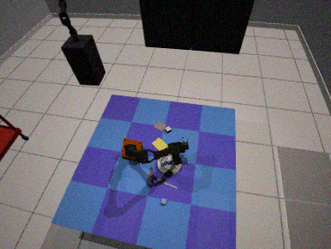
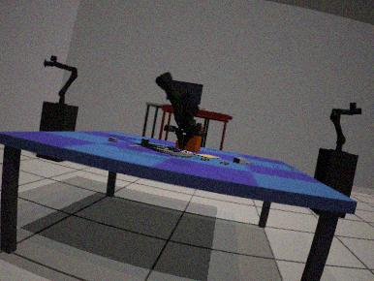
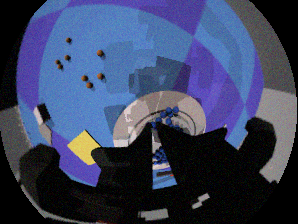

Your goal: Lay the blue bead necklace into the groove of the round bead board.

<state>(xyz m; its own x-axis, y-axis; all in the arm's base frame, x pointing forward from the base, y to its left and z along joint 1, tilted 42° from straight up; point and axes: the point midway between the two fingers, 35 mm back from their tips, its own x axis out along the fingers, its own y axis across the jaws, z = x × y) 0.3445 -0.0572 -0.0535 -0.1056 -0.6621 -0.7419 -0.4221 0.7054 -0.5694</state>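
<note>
My gripper tip is now 40 mm to the left of the round white bead board, 40 mm past it and 20 mm above it. From my gripper tip the other things lie so: red-handled tool (170 mm behind, 160 mm to the right, 20 mm below); then yellow card (150 mm behind, 120 mm to the left, 20 mm below); then thin pale stick (220 mm to the right, 20 mm below, 10 mm behind).
</note>
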